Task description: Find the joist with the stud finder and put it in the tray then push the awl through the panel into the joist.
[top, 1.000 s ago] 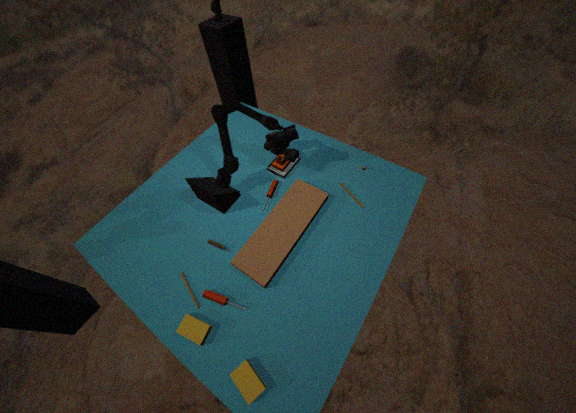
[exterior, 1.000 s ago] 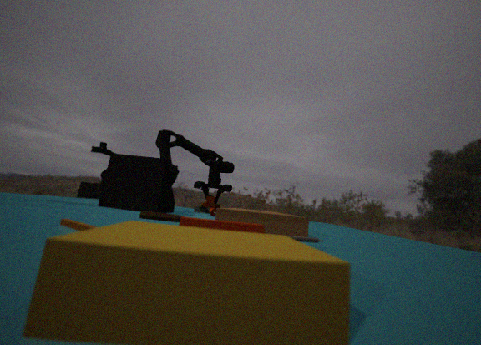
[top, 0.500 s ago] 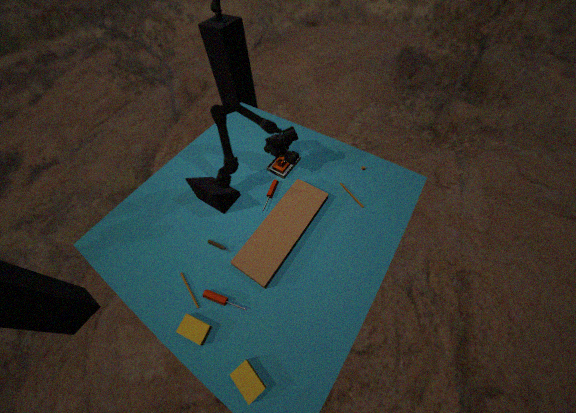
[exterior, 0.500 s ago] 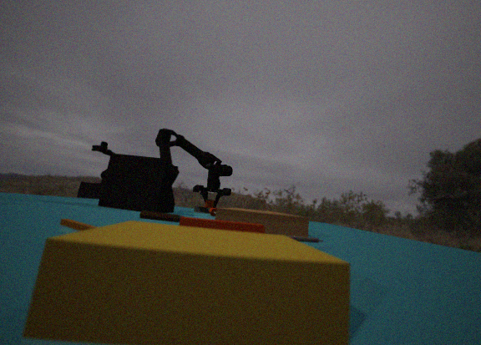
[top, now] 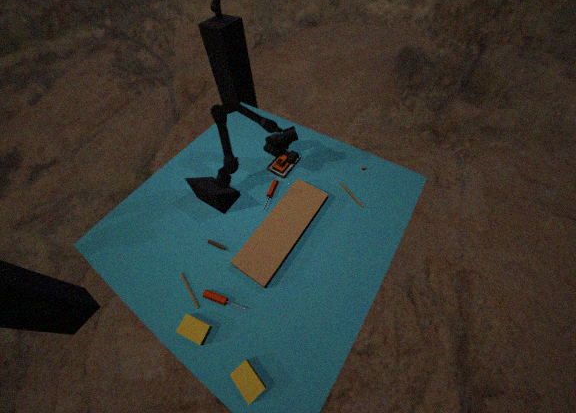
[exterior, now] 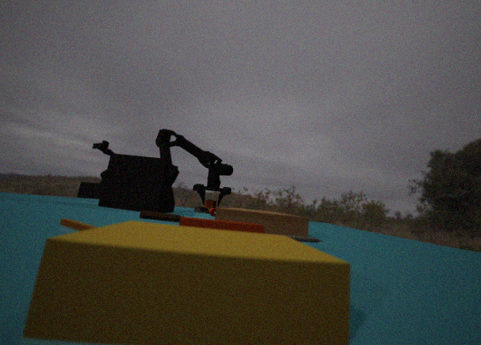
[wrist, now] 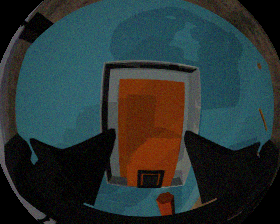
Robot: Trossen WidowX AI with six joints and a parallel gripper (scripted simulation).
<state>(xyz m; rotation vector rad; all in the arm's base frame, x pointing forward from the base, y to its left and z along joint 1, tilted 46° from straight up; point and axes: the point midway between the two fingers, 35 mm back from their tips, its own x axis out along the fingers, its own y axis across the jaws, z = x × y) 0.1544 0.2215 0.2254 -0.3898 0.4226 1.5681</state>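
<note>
The stud finder is 2 cm to the right of my gripper tip and 1 cm above it. Also, from my gripper tip: white tray: 2 cm below; then awl: 4 cm ahead, 56 cm to the right, 3 cm below.
</note>
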